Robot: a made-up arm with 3 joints.
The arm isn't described. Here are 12 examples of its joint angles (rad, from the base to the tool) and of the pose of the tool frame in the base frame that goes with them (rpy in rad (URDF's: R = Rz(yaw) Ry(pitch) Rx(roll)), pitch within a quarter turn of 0, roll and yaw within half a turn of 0; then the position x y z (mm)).
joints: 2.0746 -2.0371 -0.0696
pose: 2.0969 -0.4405 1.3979 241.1 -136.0 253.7
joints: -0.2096 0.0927 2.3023
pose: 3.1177 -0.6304 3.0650 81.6 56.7 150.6
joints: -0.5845 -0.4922 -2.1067
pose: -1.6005 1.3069 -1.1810 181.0 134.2 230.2
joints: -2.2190 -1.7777 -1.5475
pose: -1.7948 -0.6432 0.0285 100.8 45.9 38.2
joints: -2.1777 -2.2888 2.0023
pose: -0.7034 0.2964 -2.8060 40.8 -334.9 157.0
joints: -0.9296 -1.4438 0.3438
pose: -0.9837 -0.3017 1.7805 -219.3 -62.6 199.4
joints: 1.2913 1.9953 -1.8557
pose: -1.2384 0.3855 2.8615 15.5 -466.6 13.4
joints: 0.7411 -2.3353 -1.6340
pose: 0.8597 0.8722 -3.0707 -185.1 -124.9 357.9
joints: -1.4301 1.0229 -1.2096
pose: 1.0090 -0.0511 -0.3069 -7.8 -261.9 588.1
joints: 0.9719 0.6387 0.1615
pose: -0.6388 0.5991 -0.7930 312.7 -45.2 59.1
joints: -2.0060 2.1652 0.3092
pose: 1.8885 0.6586 -1.6354 -255.3 -340.5 308.2
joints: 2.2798 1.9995 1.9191
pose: -1.6781 0.8033 0.4635 -193.2 -201.8 -31.6
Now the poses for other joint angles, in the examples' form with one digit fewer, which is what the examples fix.
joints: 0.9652 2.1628 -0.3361
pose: -0.781 -0.248 -2.201 229 -420 153
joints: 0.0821 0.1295 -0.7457
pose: -0.016 0.827 -0.141 335 25 291
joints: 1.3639 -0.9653 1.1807
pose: 0.935 0.022 0.318 82 -64 325
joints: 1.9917 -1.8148 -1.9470
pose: 1.189 -0.304 -2.759 33 18 379
